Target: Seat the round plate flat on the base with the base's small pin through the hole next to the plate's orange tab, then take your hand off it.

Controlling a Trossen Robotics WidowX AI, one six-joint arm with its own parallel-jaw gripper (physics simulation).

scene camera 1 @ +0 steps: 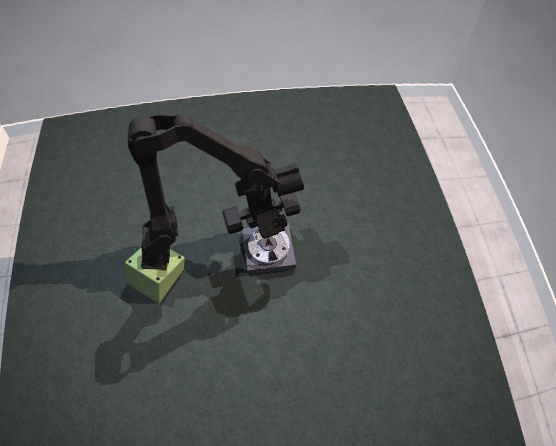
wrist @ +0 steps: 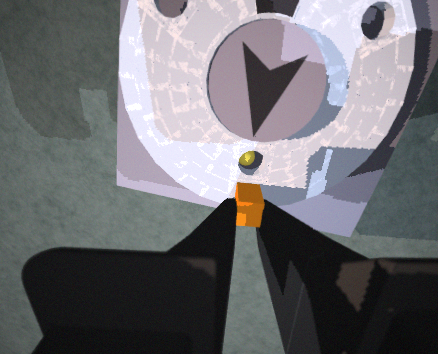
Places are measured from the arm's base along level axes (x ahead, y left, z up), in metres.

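Where they show: gripper, fingertip midpoint: [wrist: 244, 208]; arm's base at its link origin: [scene camera 1: 154, 259].
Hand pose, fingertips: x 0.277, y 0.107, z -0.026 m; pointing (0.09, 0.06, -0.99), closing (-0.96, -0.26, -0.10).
Each offset is from my fingertips to the top centre of the thing. "*": to the spot under its first point. Level surfaces: height alone.
The round plate {0.016 m up, 0.010 m ahead, 0.052 m right} [scene camera 1: 280, 253] [wrist: 175, 100] is pale and shiny and lies over the square mauve-grey base [scene camera 1: 287, 268] [wrist: 320, 217]. The base's round boss with a dark arrow shows in the plate's central opening. In the wrist view the small yellow pin {* 0.004 m down, 0.006 m ahead, 0.022 m right} [wrist: 247, 158] shows in the hole next to the orange tab {0.016 m up, 0.001 m ahead, 0.006 m right} [wrist: 249, 205], toward the hole's upper left. Whether the plate lies fully flat is hard to tell. My gripper [scene camera 1: 271, 235] [wrist: 244, 208] is shut on the orange tab, at the plate's edge. In the scene view the arm hides the tab and pin.
The arm stands on a yellow-green block [scene camera 1: 159, 290] left of the base. A dark green mat {0.034 m down} [scene camera 1: 350, 350] lies under both. Pale tiled floor [scene camera 1: 465, 175] runs along the right side, with low grey walls beyond. Shadows of the arm fall across the mat around the base.
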